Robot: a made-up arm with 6 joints.
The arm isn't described. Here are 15 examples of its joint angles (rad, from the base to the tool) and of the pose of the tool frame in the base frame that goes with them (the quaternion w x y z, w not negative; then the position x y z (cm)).
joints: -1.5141 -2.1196 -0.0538 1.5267 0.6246 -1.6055
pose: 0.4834 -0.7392 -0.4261 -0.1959 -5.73 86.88 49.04
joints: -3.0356 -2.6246 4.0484 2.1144 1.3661 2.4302
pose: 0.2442 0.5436 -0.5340 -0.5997 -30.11 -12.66 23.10
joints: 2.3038 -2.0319 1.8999 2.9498 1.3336 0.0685
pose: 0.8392 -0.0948 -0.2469 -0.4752 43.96 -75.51 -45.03
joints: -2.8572 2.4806 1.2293 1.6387 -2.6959 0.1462
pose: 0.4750 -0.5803 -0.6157 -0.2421 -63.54 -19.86 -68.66
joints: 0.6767 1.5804 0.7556 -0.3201 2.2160 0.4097
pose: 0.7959 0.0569 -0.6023 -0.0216 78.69 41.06 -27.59
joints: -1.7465 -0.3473 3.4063 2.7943 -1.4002 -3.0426
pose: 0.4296 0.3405 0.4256 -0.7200 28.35 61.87 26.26
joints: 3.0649 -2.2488 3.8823 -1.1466 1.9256 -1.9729
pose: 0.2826 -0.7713 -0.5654 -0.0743 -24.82 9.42 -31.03
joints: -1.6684 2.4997 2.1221 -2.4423 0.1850 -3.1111
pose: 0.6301 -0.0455 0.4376 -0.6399 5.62 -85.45 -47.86
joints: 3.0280 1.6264 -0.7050 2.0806 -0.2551 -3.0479
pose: 0.4757 -0.7571 0.1612 0.4177 -14.28 -7.30 -36.16
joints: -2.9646 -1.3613 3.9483 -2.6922 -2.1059 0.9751
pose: 0.5987 0.0159 -0.7251 -0.3400 18.38 -13.36 -23.98
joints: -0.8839 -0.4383 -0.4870 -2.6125 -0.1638 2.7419
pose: 0.9167 -0.0783 -0.0170 -0.3915 40.58 -24.72 54.86
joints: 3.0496 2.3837 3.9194 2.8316 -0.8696 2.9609
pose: 0.1176 -0.9207 -0.1352 -0.3467 -30.49 -14.58 56.06
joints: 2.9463 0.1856 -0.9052 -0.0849 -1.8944 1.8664
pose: 0.7988 0.5807 -0.0172 -0.1565 -33.22 25.05 12.21
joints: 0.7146 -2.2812 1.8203 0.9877 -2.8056 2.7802
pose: 0.7077 -0.4876 -0.4367 -0.2659 -39.22 -47.28 -68.12
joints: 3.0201 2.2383 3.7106 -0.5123 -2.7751 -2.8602
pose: 0.5640 -0.2501 0.7596 0.2058 -49.86 22.06 59.74
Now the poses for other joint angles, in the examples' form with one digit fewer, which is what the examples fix.
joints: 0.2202 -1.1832 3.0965 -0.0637 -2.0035 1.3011
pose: 0.373 -0.198 -0.748 -0.512 -66.2 -33.4 -16.4
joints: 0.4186 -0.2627 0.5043 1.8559 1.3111 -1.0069
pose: 0.533 -0.445 -0.451 0.561 18.7 13.9 127.9
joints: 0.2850 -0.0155 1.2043 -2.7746 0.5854 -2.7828
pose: 0.918 -0.236 -0.313 -0.066 22.0 24.1 130.7
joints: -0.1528 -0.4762 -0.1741 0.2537 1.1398 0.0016
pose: 0.747 -0.166 -0.644 -0.006 36.3 -23.4 90.2
